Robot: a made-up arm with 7 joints. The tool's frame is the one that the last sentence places.
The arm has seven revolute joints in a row. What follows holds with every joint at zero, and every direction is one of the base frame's. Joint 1 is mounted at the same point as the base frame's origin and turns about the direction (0, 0.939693, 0.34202). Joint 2 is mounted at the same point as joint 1 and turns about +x. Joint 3 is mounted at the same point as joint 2 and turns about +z. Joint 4 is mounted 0.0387 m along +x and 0.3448 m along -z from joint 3 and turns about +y. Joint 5 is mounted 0.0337 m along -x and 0.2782 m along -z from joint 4 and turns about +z. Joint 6 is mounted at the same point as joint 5 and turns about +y. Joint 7 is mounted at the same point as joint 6 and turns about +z. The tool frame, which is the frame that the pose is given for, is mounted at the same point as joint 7; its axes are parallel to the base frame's.
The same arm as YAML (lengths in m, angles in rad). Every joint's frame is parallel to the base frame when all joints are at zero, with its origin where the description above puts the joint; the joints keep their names.
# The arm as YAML. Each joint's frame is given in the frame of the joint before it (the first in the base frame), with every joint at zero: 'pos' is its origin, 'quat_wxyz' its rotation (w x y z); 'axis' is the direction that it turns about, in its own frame. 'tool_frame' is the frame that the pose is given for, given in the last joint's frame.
length_unit: m
angle_unit: rad
joints:
  - joint: joint 1
    pos: [0.0, 0.0, 0.0]
    quat_wxyz: [1.0, 0.0, 0.0, 0.0]
    axis: [0.0, 0.9397, 0.342]
  - joint: joint 2
    pos: [0.0, 0.0, 0.0]
    quat_wxyz: [1.0, 0.0, 0.0, 0.0]
    axis: [1.0, 0.0, 0.0]
  - joint: joint 3
    pos: [0.0, 0.0, 0.0]
    quat_wxyz: [1.0, 0.0, 0.0, 0.0]
    axis: [0.0, 0.0, 1.0]
  - joint: joint 4
    pos: [0.0387, 0.0, -0.3448]
    quat_wxyz: [1.0, 0.0, 0.0, 0.0]
    axis: [0.0, 1.0, 0.0]
  - joint: joint 5
    pos: [-0.0337, 0.0, -0.2782]
    quat_wxyz: [1.0, 0.0, 0.0, 0.0]
    axis: [0.0, 0.0, 1.0]
  - joint: joint 6
    pos: [0.0, 0.0, 0.0]
    quat_wxyz: [1.0, 0.0, 0.0, 0.0]
    axis: [0.0, 1.0, 0.0]
  - joint: joint 7
    pos: [0.0, 0.0, 0.0]
    quat_wxyz: [1.0, 0.0, 0.0, 0.0]
    axis: [0.0, 0.0, 1.0]
tool_frame:
  pos: [0.0, 0.0, 0.0]
  quat_wxyz: [1.0, 0.0, 0.0, 0.0]

